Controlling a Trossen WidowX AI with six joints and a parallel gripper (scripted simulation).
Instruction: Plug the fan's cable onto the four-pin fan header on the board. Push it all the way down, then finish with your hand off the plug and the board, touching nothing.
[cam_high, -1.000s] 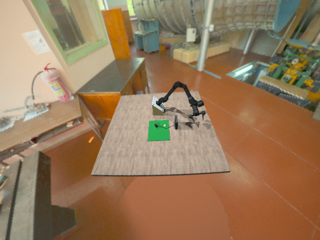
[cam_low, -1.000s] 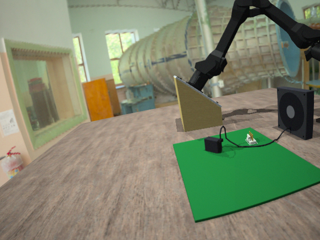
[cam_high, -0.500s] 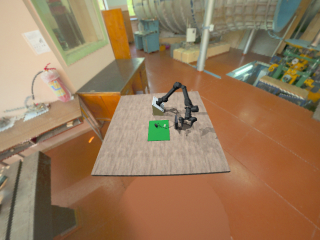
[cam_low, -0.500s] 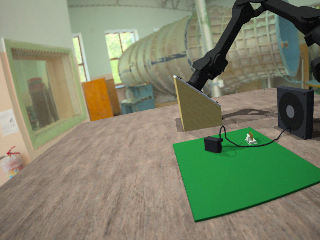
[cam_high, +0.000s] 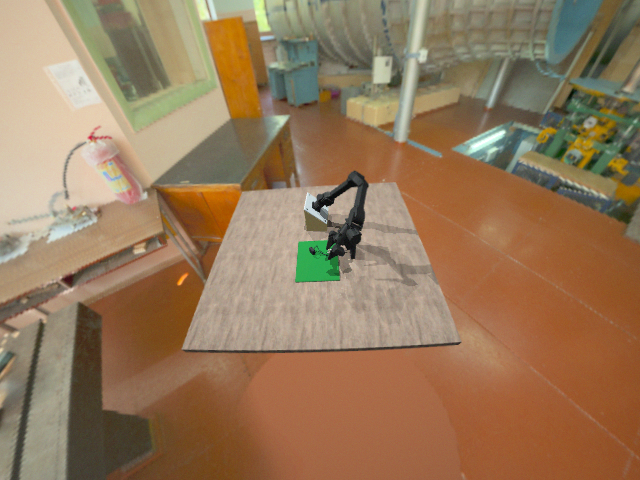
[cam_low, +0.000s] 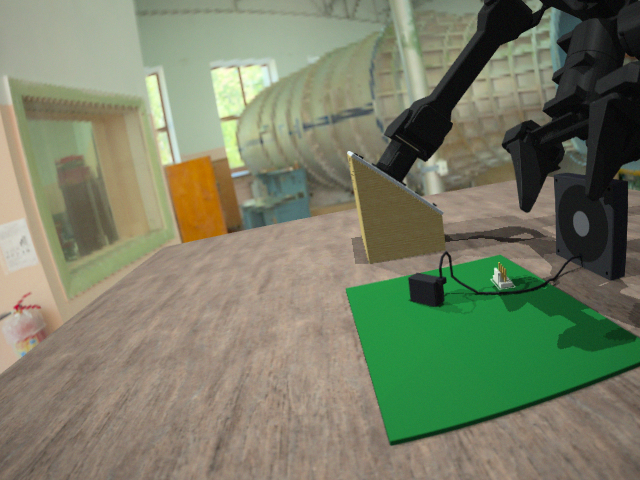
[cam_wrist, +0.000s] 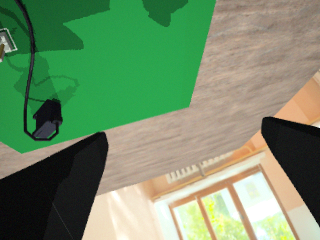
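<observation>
Right now the fan plug is 120 mm behind my gripper tip, 110 mm below it and 100 mm to the right of it. The rest, counted from my gripper tip: green board: 140 mm below, 70 mm to the right, 60 mm behind; then black fan: 130 mm to the left, 130 mm behind, 70 mm below; then fan header: 130 mm below, 120 mm behind.
</observation>
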